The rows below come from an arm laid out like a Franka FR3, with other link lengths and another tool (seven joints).
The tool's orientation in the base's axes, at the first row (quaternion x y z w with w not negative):
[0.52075 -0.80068 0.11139 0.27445]
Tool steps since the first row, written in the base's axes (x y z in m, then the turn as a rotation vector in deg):
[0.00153 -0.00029 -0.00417 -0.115 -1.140 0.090]
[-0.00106 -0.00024 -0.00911 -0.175 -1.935 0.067]
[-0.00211 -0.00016 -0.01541 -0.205 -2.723 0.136]
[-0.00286 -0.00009 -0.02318 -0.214 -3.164 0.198]
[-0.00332 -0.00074 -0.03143 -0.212 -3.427 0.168]
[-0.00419 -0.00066 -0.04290 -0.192 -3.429 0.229]
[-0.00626 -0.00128 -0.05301 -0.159 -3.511 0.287]
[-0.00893 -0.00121 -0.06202 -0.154 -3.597 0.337]
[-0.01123 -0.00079 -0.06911 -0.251 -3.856 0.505]
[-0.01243 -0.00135 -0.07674 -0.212 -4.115 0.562]
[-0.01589 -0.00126 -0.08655 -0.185 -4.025 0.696]
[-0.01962 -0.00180 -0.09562 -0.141 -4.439 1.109]
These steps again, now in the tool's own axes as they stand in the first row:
[-0.00256 -0.00194 0.00308 0.966 -0.381 0.492]
[-0.00455 -0.00013 0.00797 1.586 -0.674 0.900]
[-0.00779 0.00016 0.01346 2.243 -0.980 1.218]
[-0.01193 0.00003 0.02008 2.621 -1.157 1.375]
[-0.01587 -0.00073 0.02733 2.807 -1.275 1.521]
[-0.02203 -0.00115 0.03703 2.836 -1.288 1.465]
[-0.02654 -0.00065 0.04633 2.921 -1.346 1.445]
[-0.03078 0.00080 0.05459 3.014 -1.383 1.442]
[-0.03433 0.00228 0.06098 3.337 -1.390 1.455]
[-0.03777 0.00229 0.06792 3.557 -1.531 1.515]
[-0.04223 0.00438 0.07709 3.554 -1.502 1.354]
[-0.04570 0.00651 0.08602 4.090 -1.676 1.192]

